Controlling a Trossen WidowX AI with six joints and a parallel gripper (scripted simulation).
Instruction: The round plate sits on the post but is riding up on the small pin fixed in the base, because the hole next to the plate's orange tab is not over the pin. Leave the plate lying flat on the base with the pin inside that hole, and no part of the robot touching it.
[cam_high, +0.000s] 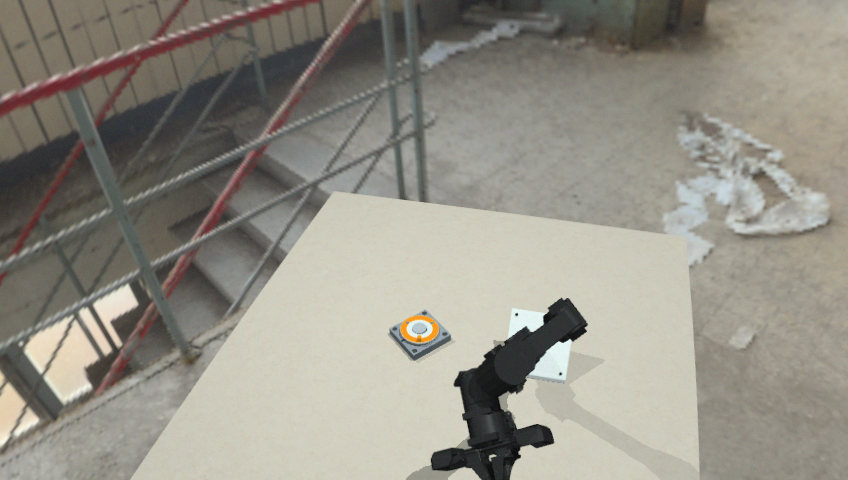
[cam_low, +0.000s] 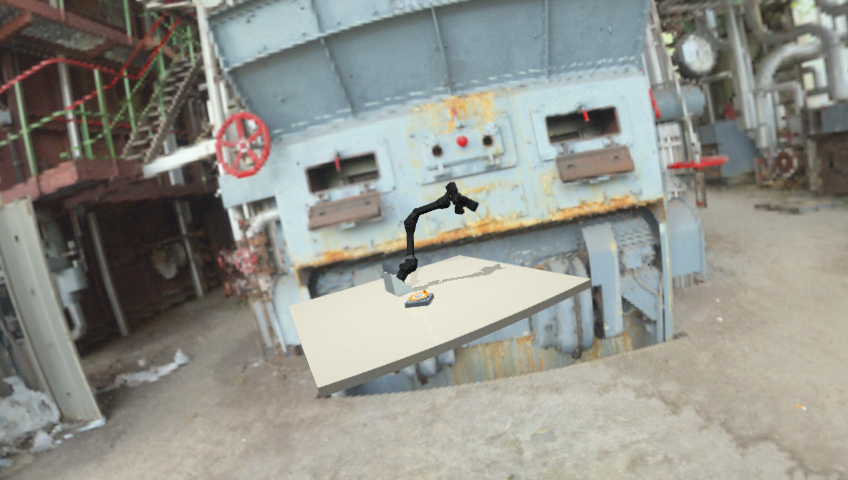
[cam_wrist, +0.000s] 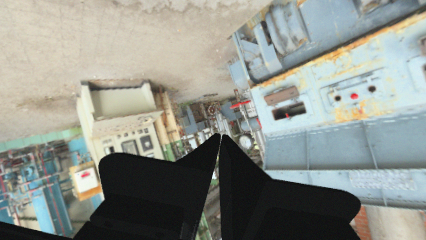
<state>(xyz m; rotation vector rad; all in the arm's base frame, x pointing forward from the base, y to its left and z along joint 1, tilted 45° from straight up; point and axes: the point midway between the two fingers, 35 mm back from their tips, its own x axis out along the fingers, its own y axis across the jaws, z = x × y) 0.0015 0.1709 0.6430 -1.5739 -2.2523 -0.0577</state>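
Now: gripper tip 65 cm to the left of the square grey base, 36 cm above it and 28 cm short of it.
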